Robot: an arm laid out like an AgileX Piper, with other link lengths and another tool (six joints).
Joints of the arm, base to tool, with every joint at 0 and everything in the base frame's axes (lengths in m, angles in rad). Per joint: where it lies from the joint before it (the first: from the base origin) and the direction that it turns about. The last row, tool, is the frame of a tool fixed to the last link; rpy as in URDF.
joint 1: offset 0 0 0.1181 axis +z
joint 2: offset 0 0 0 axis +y
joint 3: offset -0.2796 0 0.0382 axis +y
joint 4: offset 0.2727 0 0.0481 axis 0.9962 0 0.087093
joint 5: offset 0 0 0 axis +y
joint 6: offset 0.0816 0 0.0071 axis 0.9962 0 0.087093
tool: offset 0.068 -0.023 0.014 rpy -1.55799 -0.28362 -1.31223
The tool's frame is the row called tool.
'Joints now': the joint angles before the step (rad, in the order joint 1, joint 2, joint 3, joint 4, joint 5, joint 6). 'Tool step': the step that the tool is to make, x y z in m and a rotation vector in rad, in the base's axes. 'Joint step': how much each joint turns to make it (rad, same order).
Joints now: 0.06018, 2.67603, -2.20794, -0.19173, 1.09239, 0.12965
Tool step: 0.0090, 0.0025, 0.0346, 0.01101, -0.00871, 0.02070
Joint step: -0.00006, -0.00951, -0.11062, 0.02270, 0.10487, -0.04666
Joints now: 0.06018, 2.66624, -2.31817, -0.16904, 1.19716, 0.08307
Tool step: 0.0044, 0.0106, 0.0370, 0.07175, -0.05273, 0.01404
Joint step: 0.00007, -0.06472, -0.01246, 0.07559, 0.01627, -0.03330
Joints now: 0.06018, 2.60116, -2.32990, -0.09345, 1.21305, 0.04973
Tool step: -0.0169, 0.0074, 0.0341, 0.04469, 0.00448, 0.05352
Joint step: 0.00009, -0.13933, 0.13697, 0.05717, 0.00020, -0.06495
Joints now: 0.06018, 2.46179, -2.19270, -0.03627, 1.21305, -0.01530
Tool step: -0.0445, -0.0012, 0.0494, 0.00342, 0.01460, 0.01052
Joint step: 0.00104, -0.24322, 0.25719, 0.00623, 0.00006, -0.01081
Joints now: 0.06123, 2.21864, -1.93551, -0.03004, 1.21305, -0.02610
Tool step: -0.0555, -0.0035, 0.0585, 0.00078, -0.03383, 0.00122
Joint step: 0.00012, -0.27412, 0.23493, -0.00109, 0.00535, -0.00109
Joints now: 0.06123, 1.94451, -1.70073, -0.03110, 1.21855, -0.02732
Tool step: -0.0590, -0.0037, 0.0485, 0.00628, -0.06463, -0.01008
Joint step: 0.00003, -0.26331, 0.19654, -0.00001, 0.00218, 0.01032
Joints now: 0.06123, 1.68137, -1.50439, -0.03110, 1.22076, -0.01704
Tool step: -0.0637, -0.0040, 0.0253, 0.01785, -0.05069, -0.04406
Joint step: 0.00010, -0.24914, 0.19642, 0.00181, 0.00233, 0.04584
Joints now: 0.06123, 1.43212, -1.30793, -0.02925, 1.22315, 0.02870
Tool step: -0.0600, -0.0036, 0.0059, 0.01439, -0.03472, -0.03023
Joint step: 0.00017, -0.22674, 0.18445, 0.00197, 0.00760, 0.03186
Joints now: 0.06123, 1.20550, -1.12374, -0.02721, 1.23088, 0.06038
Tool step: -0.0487, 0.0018, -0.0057, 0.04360, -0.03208, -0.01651
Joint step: 0.00001, -0.19364, 0.15453, 0.03498, 0.00458, 0.01855
